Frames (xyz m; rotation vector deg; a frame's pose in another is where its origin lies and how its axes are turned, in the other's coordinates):
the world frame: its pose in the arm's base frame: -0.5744 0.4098 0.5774 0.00 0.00 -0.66
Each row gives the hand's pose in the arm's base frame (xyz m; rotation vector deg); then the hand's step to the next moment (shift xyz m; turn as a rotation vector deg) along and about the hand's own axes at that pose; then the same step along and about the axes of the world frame.
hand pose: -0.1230 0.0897 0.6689 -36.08 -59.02 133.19
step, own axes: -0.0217 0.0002 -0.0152 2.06 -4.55 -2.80
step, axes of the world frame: 0.0255 -0.0052 -0.0049 1.25 5.41 1.40
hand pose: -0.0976 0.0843 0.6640 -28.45 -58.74 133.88
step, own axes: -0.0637 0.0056 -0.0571 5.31 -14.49 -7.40
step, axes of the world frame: 0.0784 -0.0088 -0.0336 4.19 15.62 5.59
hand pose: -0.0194 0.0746 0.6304 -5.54 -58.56 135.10
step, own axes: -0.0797 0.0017 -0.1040 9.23 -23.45 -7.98
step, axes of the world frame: 0.0947 0.0262 -0.0867 5.16 23.00 11.97
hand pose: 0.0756 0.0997 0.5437 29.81 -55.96 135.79
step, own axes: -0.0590 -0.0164 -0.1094 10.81 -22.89 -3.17
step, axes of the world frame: 0.0393 0.0717 -0.0951 4.34 19.63 15.70
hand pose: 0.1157 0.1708 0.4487 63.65 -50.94 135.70
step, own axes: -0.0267 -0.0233 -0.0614 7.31 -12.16 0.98
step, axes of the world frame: -0.0045 0.0569 -0.0420 2.81 8.73 10.87
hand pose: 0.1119 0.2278 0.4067 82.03 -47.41 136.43
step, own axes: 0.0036 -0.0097 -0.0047 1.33 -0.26 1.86
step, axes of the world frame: -0.0007 0.0103 0.0048 0.84 -0.97 1.91
